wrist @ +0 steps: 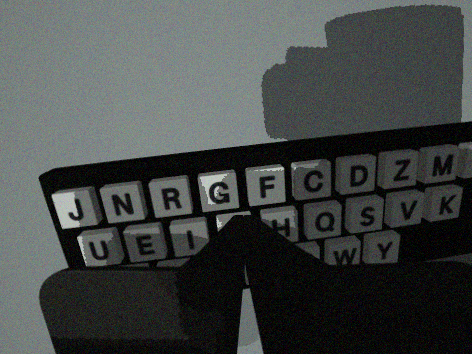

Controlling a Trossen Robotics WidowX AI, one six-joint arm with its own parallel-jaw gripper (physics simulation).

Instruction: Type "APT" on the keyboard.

Labels:
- gripper: 243, 225
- black keyboard: 426, 241

